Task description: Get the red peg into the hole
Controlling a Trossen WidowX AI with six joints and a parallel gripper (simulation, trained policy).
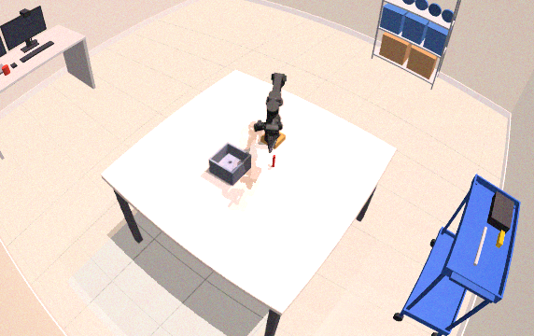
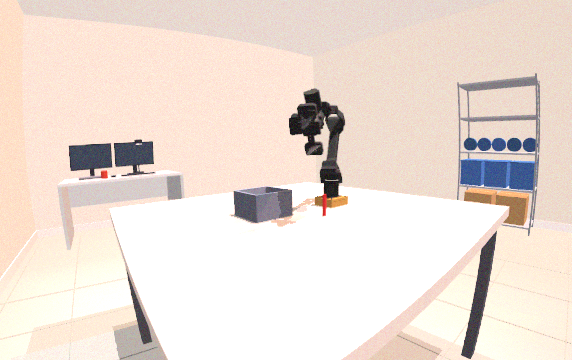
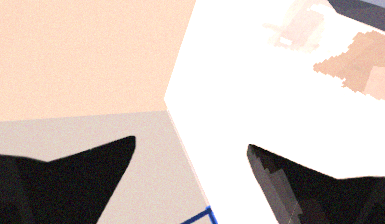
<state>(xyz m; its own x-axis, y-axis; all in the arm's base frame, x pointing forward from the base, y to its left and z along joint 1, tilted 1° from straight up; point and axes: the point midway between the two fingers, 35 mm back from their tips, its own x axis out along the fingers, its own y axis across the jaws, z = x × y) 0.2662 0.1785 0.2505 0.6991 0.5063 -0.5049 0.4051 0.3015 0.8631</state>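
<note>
Now: the red peg 14 cm behind my gripper tip, 7 cm to the right of it and 23 cm below it. From my gripper tip the other things lie so: grey box 4 cm ahead, 22 cm to the right, 24 cm below.
</note>
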